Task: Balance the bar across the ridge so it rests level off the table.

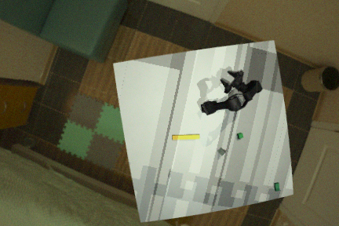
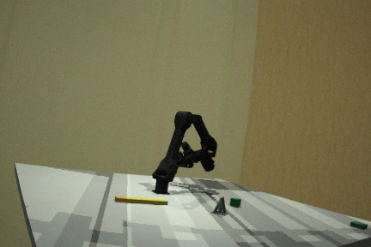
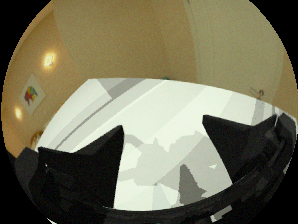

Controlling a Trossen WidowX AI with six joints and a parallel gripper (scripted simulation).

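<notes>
My gripper tip is now 41 cm short of the yellow bar, 32 cm to the left of it and 10 cm above it. The rest, counted from my gripper tip: small green cube (47 cm ahead, 10 cm below, 9 cm to the left).
</notes>
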